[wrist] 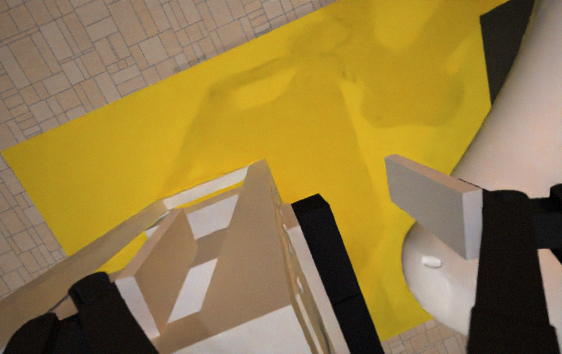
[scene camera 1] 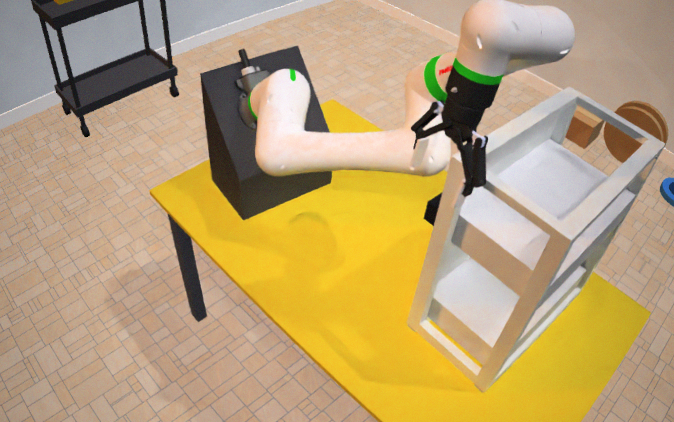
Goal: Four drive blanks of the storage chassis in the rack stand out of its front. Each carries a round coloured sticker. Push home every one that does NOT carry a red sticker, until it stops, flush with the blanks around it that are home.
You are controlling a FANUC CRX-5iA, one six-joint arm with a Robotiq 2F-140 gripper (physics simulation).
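Places are measured from the arm's base along level axes (x up, y back, z right), in metres.
Pixels of known places: gripper, fingertip midpoint: (wrist: 289, 203) (scene camera 1: 435, 184).
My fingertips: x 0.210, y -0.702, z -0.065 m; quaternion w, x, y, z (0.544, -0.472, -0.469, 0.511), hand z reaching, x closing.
Observation:
Behind a point stands the place of what it marks.
The pale rack (scene camera 1: 526, 300) @[x 0.086, y -0.978, z -0.121 m] (wrist: 255, 200) @[x 0.106, y -0.730, z -0.082 m] stands on the table. A black block (scene camera 1: 433, 211) @[x 0.090, y -0.678, z -0.108 m] (wrist: 332, 260) @[x 0.105, y -0.665, z -0.166 m] juts from the rack side that faces the arm; in the wrist view it runs as a long dark bar along the rack. Separate drive blanks and their round stickers cannot be made out in either view. My gripper (scene camera 1: 439, 172) @[x 0.210, y -0.702, z -0.065 m] (wrist: 289, 203) @[x 0.210, y -0.702, z -0.065 m] is open and empty, high at the rack's upper edge. In the wrist view one pad is over the rack's frame and the other is out beyond the black block, on the arm's side.
The yellow table (scene camera 1: 280, 260) @[x -0.310, y -0.337, z 0.112 m] (wrist: 125, 135) @[x -0.310, y -1.020, z 0.045 m] carries the dark pedestal (scene camera 1: 225, 150) @[x -0.081, y -0.046, z 0.144 m] (wrist: 502, 45) @[x -0.258, y -0.129, z 0.055 m]. My arm's pale link (scene camera 1: 360, 150) @[x 0.119, y -0.443, z -0.060 m] (wrist: 530, 125) @[x 0.123, y -0.453, z -0.067 m] stretches close to the rack. A black trolley (scene camera 1: 120, 80) stands at back left; a wooden box (scene camera 1: 585, 131) and a round wooden object (scene camera 1: 652, 117) are behind the rack.

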